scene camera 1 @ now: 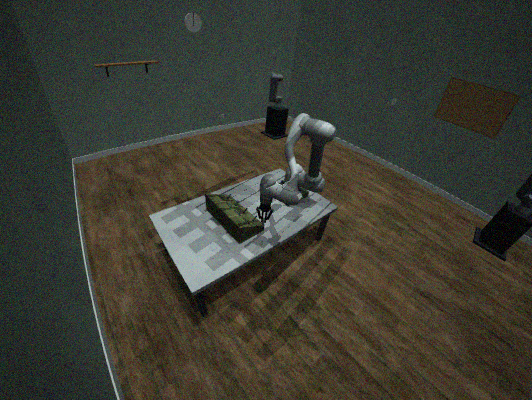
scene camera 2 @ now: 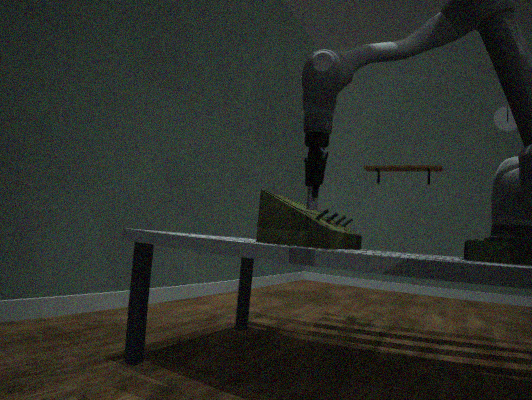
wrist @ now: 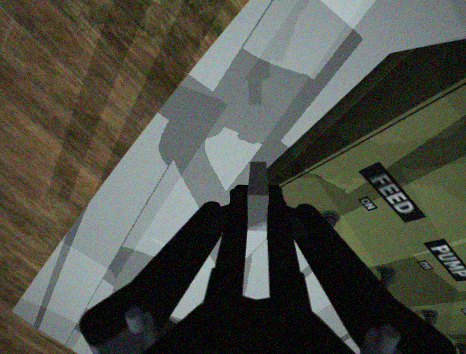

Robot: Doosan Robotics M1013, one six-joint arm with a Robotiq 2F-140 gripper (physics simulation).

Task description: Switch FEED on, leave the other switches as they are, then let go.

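Frame: origin at the arm's base, x ahead, y left, z up, level; metres.
Where they show: gripper, fingertip midpoint: (scene camera 1: pixel 263 225) (scene camera 2: pixel 311 209) (wrist: pixel 258 175); arm's base at its link origin: (scene camera 2: pixel 516 244).
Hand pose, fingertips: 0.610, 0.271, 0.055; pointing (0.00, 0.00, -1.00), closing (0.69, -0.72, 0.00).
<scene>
Each offset is from my fingertips to the centre of the thing, as dx, dy, dz. "*": to the spot under its first point. Level surfaces: height alone.
The olive switch panel {+0.089, -0.284, -0.052} (scene camera 1: pixel 231 214) (scene camera 2: pixel 285 225) (wrist: pixel 320 175), a sloped box, stands on the table. In the wrist view the FEED label {+0.081, -0.104, +0.008} (wrist: pixel 392 192) has a small ON mark {* +0.057, -0.103, -0.003} (wrist: pixel 367 203) beside it. The FEED switch {-0.001, -0.105, -0.004} (wrist: pixel 330 218) shows partly, next to the right-hand finger linkage; its exact position I cannot tell. The PUMP label {+0.081, -0.224, +0.008} (wrist: pixel 450 260) and PUMP switch {-0.001, -0.225, -0.004} (wrist: pixel 385 275) are further right. My gripper (scene camera 1: pixel 263 223) (scene camera 2: pixel 312 204) (wrist: pixel 258 175) is shut and empty, pointing down at the FEED end of the panel. Whether its tips touch the panel or switch I cannot tell.
The pale table {dz -0.116} (scene camera 1: pixel 190 272) (scene camera 2: pixel 195 238) (wrist: pixel 120 200) carries the panel and the arm's shadows. In scene camera 2 several dark levers {+0.000, -0.344, -0.004} (scene camera 2: pixel 341 220) stick up from the panel's slope. A dark green object (scene camera 1: pixel 304 192) is partly hidden behind the arm. A shelf (scene camera 1: pixel 126 63) (scene camera 2: pixel 403 168) hangs on the wall.
</scene>
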